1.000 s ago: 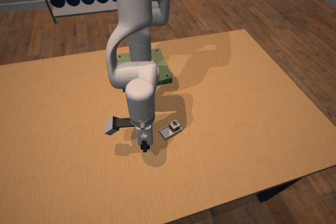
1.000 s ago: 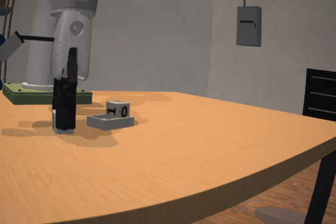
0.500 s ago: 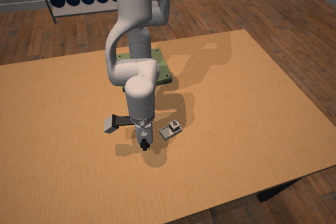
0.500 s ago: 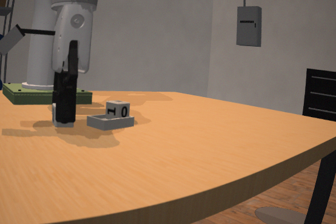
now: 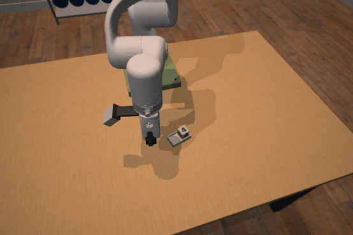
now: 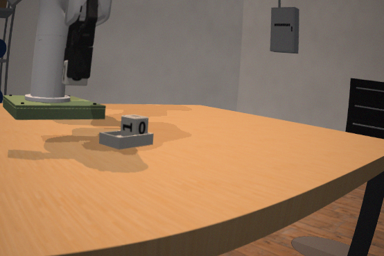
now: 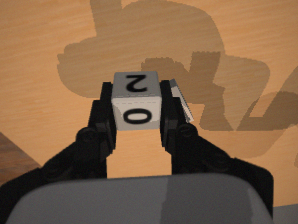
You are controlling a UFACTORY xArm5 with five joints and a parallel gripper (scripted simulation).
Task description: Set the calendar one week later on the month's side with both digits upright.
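Right now the tray is 3 cm behind my hand, 11 cm to the left of it and 11 cm below it. From my hand the other things lie so: digit cube: 1 cm below.
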